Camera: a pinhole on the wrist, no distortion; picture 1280 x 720 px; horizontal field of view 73.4 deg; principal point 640.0 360.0 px. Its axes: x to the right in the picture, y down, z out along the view. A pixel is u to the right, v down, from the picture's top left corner.
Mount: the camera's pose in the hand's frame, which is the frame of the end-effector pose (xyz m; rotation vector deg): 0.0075 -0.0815 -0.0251 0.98 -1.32 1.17
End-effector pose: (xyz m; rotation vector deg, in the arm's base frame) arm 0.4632 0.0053 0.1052 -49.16 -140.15 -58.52
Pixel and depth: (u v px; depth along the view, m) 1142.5 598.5 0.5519
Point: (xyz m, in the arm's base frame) 0.2243 0.5603 -0.0578
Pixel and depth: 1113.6 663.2 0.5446
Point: 0.2676 0.5673 -0.0452
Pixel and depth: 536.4 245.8 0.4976
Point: 0.3670 0.2363 -0.3270
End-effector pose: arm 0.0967 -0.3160 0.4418 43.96 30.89 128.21
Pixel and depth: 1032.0 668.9 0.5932
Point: 0.2647 -0.1234 1.0354
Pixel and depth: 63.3 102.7 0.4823
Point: 0.6946 -0.3232 0.5163
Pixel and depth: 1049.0 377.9 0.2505
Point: 0.2143 -0.1409 0.6101
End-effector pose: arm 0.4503 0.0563 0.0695 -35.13 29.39 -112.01
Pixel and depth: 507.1 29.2 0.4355
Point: 0.5485 0.1887 0.5262
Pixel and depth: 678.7 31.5 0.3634
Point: 0.4946 0.1053 0.4699
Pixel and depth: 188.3 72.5 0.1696
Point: 0.4718 0.1802 0.2477
